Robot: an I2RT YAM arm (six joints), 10 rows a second.
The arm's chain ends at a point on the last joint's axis. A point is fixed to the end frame.
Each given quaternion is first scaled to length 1.
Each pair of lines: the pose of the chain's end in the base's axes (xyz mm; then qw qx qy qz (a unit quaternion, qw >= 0)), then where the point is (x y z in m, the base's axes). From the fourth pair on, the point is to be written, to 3 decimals.
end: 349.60 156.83 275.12 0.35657 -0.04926 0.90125 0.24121
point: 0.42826 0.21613 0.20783
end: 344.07 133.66 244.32 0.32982 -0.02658 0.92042 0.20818
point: 0.42071 0.18484 0.16857
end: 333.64 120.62 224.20 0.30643 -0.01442 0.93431 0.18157
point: 0.40735 0.16568 0.14193
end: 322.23 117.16 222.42 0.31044 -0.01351 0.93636 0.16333
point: 0.397 0.158 0.139
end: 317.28 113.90 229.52 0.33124 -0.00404 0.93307 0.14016
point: 0.397 0.149 0.148
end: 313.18 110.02 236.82 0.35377 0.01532 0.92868 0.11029
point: 0.398 0.137 0.157
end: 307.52 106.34 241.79 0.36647 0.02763 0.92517 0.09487
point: 0.395 0.128 0.164
